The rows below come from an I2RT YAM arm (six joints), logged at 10 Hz.
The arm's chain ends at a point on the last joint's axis. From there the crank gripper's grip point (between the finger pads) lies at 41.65 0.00 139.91 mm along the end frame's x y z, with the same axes.
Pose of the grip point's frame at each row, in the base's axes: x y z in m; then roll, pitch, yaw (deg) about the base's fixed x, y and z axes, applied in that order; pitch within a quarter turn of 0, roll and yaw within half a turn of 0:
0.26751 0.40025 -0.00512 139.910 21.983 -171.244
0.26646 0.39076 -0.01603 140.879 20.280 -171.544
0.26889 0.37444 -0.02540 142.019 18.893 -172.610
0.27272 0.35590 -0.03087 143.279 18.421 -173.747
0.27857 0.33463 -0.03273 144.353 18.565 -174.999
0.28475 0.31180 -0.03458 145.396 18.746 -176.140
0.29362 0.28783 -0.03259 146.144 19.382 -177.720
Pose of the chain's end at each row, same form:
0.27980 0.31098 0.10972 139.910 21.983 -171.244
0.28087 0.30365 0.10022 140.879 20.280 -171.544
0.28363 0.28953 0.09242 142.019 18.893 -172.610
0.28589 0.27319 0.08869 143.279 18.421 -173.747
0.28895 0.25369 0.08831 144.353 18.565 -174.999
0.29252 0.23269 0.08786 145.396 18.746 -176.140
0.29745 0.20998 0.09083 146.144 19.382 -177.720

